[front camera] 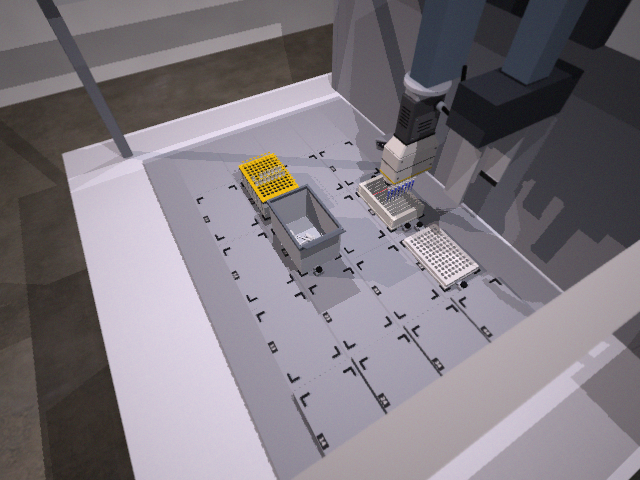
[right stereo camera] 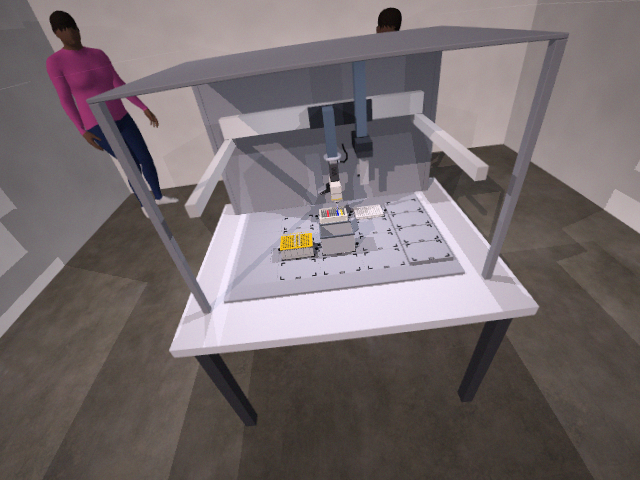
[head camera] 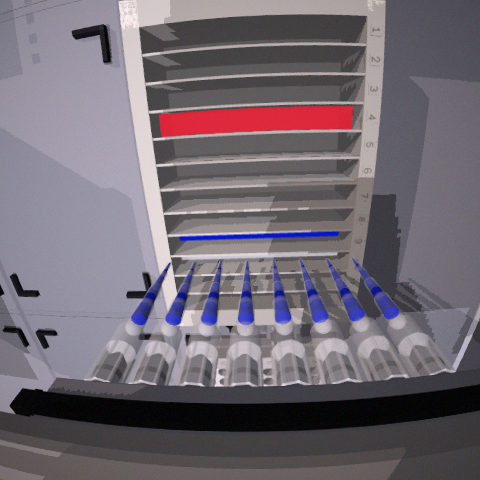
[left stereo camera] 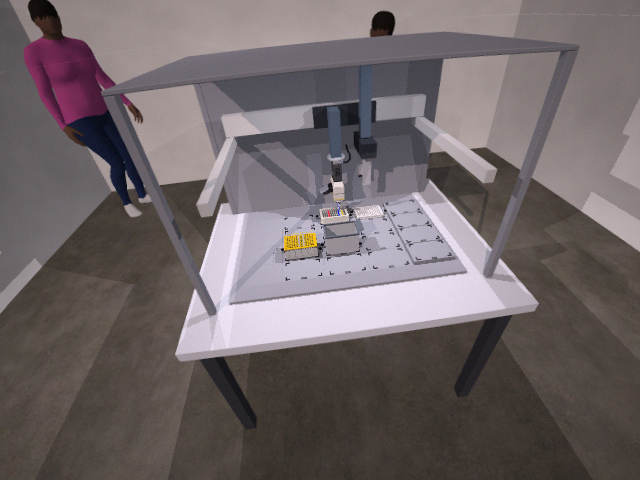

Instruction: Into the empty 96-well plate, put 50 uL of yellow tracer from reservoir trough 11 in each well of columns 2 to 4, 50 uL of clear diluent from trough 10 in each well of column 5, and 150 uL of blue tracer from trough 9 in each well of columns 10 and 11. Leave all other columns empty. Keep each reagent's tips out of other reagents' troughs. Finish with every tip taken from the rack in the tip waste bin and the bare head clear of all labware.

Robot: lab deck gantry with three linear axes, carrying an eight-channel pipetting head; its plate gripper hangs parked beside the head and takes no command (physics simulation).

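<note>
The pipetting head (front camera: 409,155) (left stereo camera: 337,190) (right stereo camera: 335,190) hangs above the reservoir (front camera: 373,205) (head camera: 142,150). Its eight tips (head camera: 246,300) hold blue liquid; their ends look clear of the troughs. A blue strip (head camera: 260,236) shows in trough 9 and a pale strip in trough 10. Trough 11 is hidden by the tips in the head view. The white 96-well plate (front camera: 442,255) (left stereo camera: 369,211) is beside the reservoir; its well contents are too small to tell. The yellow tip rack (front camera: 264,178) holds some clear tips. White tips (front camera: 306,237) lie in the bin (front camera: 320,254). The parked plate gripper (front camera: 473,188) is open and empty.
Red liquid (head camera: 255,121) lies in trough 4. The tall grey bin stands between the tip rack and the plate side of the deck. Black clamp knobs (front camera: 318,269) (front camera: 463,284) stand by the bin and plate. The deck's rear panel (left stereo camera: 289,170) rises behind the head.
</note>
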